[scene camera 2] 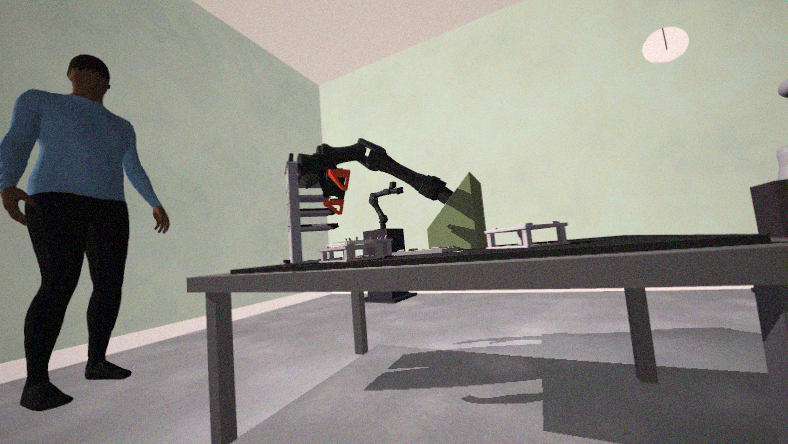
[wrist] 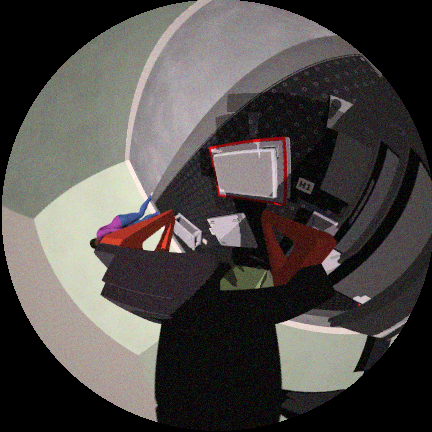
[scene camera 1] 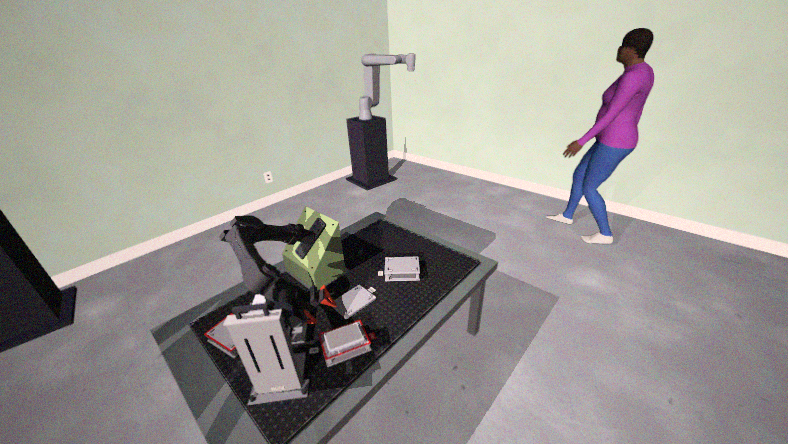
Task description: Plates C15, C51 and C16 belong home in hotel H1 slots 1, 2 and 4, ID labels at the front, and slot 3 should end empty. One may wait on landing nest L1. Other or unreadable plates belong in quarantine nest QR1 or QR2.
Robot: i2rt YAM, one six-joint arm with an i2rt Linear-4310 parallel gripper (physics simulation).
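Frame: origin at the arm's base, x left, y ahead, z down, level; centimetres.
Where they show: gripper, between the fingertips: [scene camera 2: 342, 202] [wrist: 217, 214] [scene camera 1: 326, 313]; arm's base, origin of its link: [scene camera 2: 455, 203] [scene camera 1: 311, 238].
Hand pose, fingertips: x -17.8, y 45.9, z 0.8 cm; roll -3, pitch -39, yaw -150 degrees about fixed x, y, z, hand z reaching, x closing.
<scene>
Things, the pixels of their centre, and the offset from my fingertips. "spot": a spot on its surface instead.
- hotel H1, middle of its body: [scene camera 1: 269, 340] [scene camera 2: 305, 209] dx -19.3, dy -1.3, dz -0.8 cm
- pale plate, middle of its body: [wrist: 242, 172] [scene camera 2: 349, 244] [scene camera 1: 343, 337] dx +3.7, dy +2.1, dz +12.8 cm
- second red-rimmed nest, middle of its body: [scene camera 2: 348, 252] [scene camera 1: 232, 334] dx -27.0, dy -29.7, dz +15.2 cm
- grey raised nest, middle of its body: [scene camera 2: 523, 235] [scene camera 1: 402, 268] [wrist: 185, 231] dx +47.1, dy -15.4, dz +14.8 cm
- flat grey piece, a spot on its surface: [wrist: 232, 229] spot: dx +16.4, dy -13.7, dz +16.3 cm
My gripper [scene camera 1: 319, 307] [scene camera 2: 337, 193] [wrist: 217, 214] is open, with nothing between its orange fingers. It hangs above the table beside hotel H1 [scene camera 1: 264, 352] [scene camera 2: 294, 215], level with its shelves in scene camera 2. A pale plate [scene camera 1: 345, 335] [wrist: 244, 172] lies flat in a red-rimmed nest [scene camera 1: 348, 356] [wrist: 286, 172], below the gripper and apart from it. No ID label on it is readable. A second red-rimmed nest [scene camera 1: 217, 334] shows partly behind the hotel. Whether the hotel slots hold plates cannot be told; its back panel and the arm hide them.
A grey raised nest [scene camera 1: 401, 264] [scene camera 2: 526, 226] [wrist: 188, 231] stands farther along the table. A flat grey piece [scene camera 1: 358, 300] [wrist: 232, 229] lies between it and the plate's nest. A green sloped block [scene camera 1: 317, 259] [scene camera 2: 468, 220] [wrist: 245, 278] stands beside the arm. One person [scene camera 1: 625, 110] stands beyond the table.
</scene>
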